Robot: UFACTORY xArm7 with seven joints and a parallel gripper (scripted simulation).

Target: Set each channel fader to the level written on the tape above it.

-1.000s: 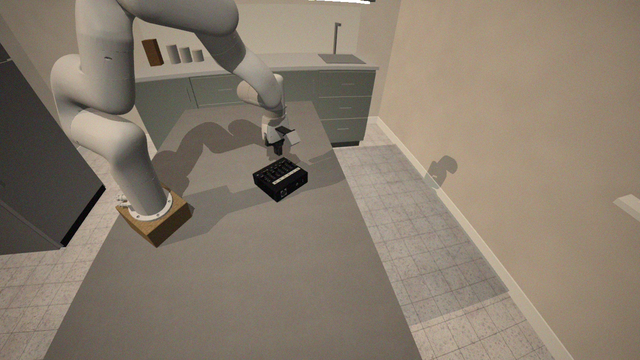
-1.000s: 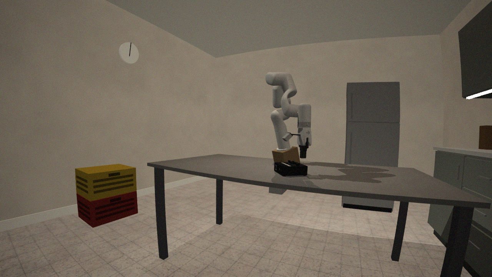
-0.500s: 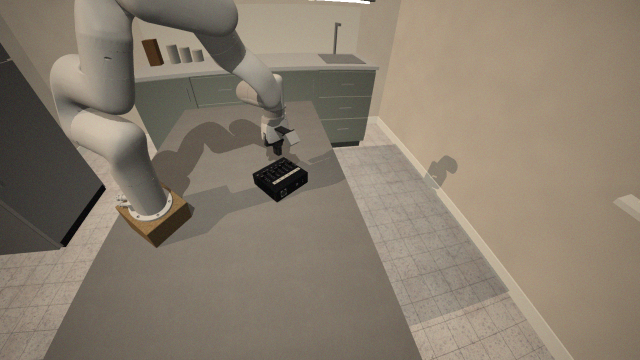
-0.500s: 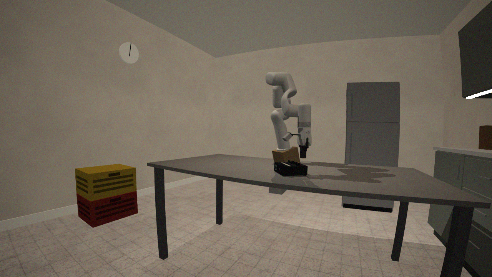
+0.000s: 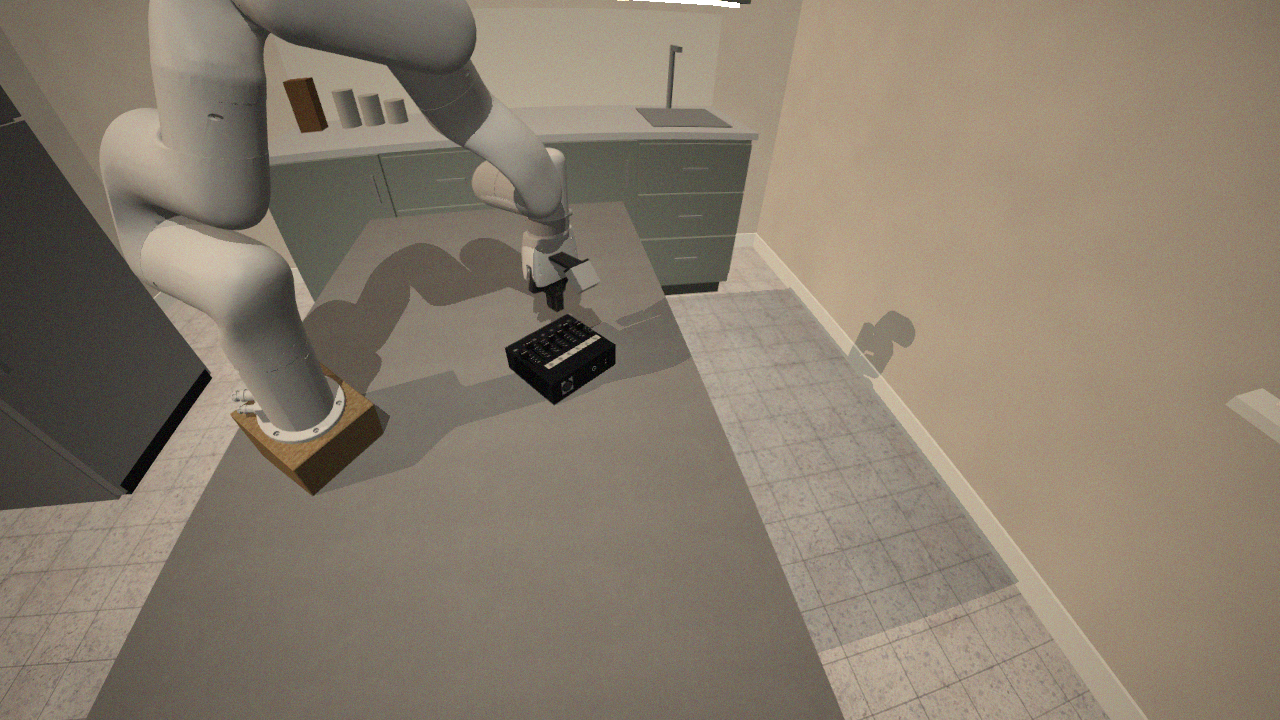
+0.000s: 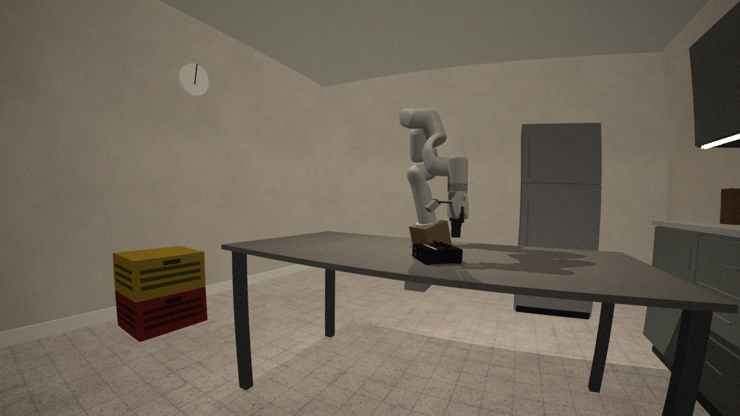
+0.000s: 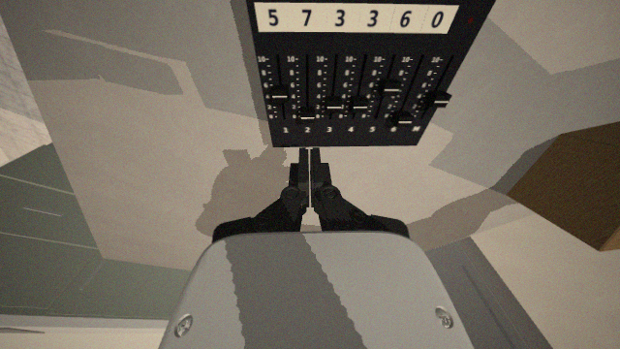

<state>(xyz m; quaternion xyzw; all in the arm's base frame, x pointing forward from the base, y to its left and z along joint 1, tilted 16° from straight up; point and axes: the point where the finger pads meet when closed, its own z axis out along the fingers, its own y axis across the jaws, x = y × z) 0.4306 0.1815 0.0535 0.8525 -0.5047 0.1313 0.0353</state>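
My hand is 50 mm above the channel 2 fader cap, 20 mm to the left of it and 10 mm short of it. The rest, counted from my hand: channel 4 fader cap: 50 mm to the right, 50 mm below, 20 mm behind; then channel 3 fader cap: 50 mm below, 40 mm to the right; then channel 1 fader cap: 50 mm below, 40 mm ahead, 30 mm to the right.
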